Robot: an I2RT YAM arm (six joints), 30 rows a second.
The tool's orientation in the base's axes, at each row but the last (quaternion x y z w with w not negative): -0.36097, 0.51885, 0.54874, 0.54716; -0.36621, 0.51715, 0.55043, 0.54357; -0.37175, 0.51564, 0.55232, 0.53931; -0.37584, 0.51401, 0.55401, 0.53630; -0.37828, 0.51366, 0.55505, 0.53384; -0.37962, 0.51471, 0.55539, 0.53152; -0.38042, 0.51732, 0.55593, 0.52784; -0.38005, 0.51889, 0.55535, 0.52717; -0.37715, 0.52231, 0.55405, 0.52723; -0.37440, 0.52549, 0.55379, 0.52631
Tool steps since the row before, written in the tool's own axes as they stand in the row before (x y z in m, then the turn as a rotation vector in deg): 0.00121, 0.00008, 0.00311, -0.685, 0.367, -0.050; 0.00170, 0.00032, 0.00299, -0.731, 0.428, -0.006; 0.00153, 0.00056, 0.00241, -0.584, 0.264, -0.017; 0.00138, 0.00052, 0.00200, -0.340, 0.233, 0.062; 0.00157, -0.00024, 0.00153, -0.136, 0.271, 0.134; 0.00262, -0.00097, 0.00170, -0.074, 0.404, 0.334; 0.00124, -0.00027, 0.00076, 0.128, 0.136, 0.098; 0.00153, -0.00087, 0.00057, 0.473, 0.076, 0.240; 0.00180, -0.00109, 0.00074, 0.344, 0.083, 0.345; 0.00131, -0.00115, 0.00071, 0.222, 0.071, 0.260
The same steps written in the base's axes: 0.00029, 0.00328, -0.00053, -0.270, -0.153, 0.714; -0.00008, 0.00331, -0.00100, -0.316, -0.112, 0.778; -0.00041, 0.00273, -0.00092, -0.178, -0.111, 0.606; -0.00044, 0.00229, -0.00087, -0.172, 0.014, 0.380; 0.00021, 0.00179, -0.00128, -0.229, 0.129, 0.202; 0.00078, 0.00209, -0.00239, -0.344, 0.349, 0.200; 0.00017, 0.00096, -0.00112, -0.141, 0.133, -0.083; 0.00069, 0.00077, -0.00154, -0.118, 0.332, -0.404; 0.00088, 0.00095, -0.00182, -0.090, 0.411, -0.260; 0.00100, 0.00082, -0.00137, -0.070, 0.303, -0.158
